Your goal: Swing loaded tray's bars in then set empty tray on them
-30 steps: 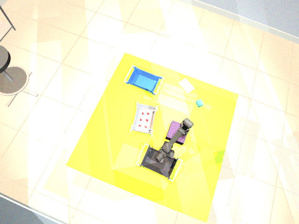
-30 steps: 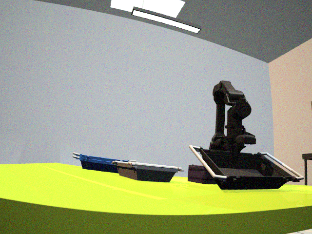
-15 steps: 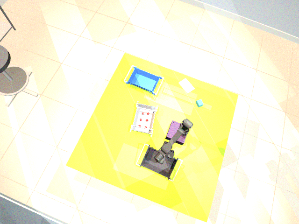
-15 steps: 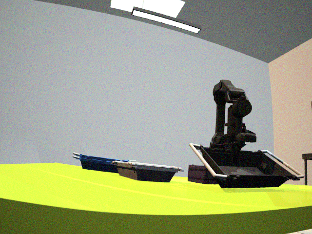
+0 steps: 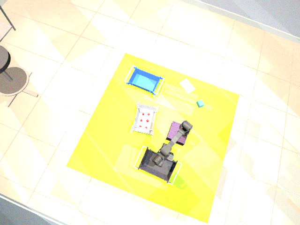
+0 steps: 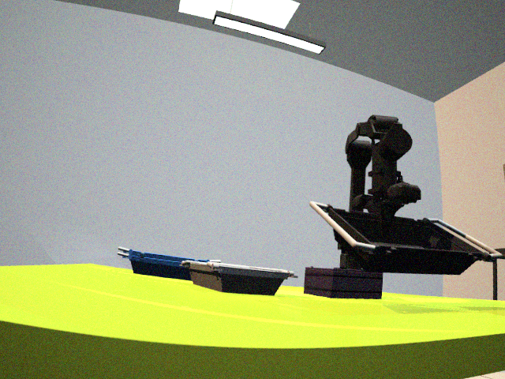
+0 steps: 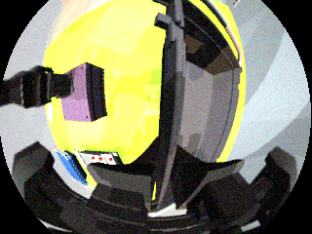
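The dark grey tray is 80 mm to the left of my gripper tip, 20 mm ahead of it and 10 mm below it. From my gripper tip the other things lie so: white card 800 mm to the right, 180 mm behind, 150 mm below; cyan block 610 mm to the right, 330 mm behind, 130 mm below.
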